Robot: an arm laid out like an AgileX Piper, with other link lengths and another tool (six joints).
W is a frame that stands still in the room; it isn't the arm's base.
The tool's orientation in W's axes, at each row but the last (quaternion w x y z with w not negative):
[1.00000 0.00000 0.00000 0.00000]
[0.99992 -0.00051 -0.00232 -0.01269]
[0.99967 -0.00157 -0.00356 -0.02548]
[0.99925 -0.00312 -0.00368 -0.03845]
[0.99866 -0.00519 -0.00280 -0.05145]
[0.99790 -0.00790 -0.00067 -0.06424]
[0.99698 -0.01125 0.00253 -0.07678]
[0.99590 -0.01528 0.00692 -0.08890]
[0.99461 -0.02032 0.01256 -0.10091]
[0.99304 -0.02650 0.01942 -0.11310]
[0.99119 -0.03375 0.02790 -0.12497]
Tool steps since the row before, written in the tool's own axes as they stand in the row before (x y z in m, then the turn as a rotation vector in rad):
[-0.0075 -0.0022 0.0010 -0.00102 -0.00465 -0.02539]
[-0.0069 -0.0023 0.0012 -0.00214 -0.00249 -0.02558]
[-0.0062 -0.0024 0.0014 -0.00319 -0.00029 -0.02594]
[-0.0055 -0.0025 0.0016 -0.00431 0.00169 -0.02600]
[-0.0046 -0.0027 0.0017 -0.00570 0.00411 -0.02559]
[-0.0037 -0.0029 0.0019 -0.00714 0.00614 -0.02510]
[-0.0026 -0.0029 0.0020 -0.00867 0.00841 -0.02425]
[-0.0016 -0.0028 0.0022 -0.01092 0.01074 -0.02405]
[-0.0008 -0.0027 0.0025 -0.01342 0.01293 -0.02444]
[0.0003 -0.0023 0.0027 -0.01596 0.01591 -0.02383]
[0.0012 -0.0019 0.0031 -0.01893 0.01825 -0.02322]
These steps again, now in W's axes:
[-0.0075 -0.0022 0.0010 -0.00102 -0.00465 -0.02539]
[-0.0070 -0.0021 0.0012 -0.00208 -0.00246 -0.02559]
[-0.0063 -0.0021 0.0014 -0.00302 -0.00021 -0.02596]
[-0.0057 -0.0021 0.0016 -0.00398 0.00185 -0.02604]
[-0.0049 -0.0022 0.0017 -0.00512 0.00440 -0.02566]
[-0.0040 -0.0024 0.0019 -0.00629 0.00661 -0.02521]
[-0.0030 -0.0024 0.0021 -0.00744 0.00910 -0.02441]
[-0.0020 -0.0024 0.0023 -0.00924 0.01180 -0.02426]
[-0.0013 -0.0024 0.0026 -0.01126 0.01443 -0.02469]
[-0.0001 -0.0022 0.0028 -0.01304 0.01793 -0.02417]
[0.0009 -0.0020 0.0032 -0.01530 0.02097 -0.02359]

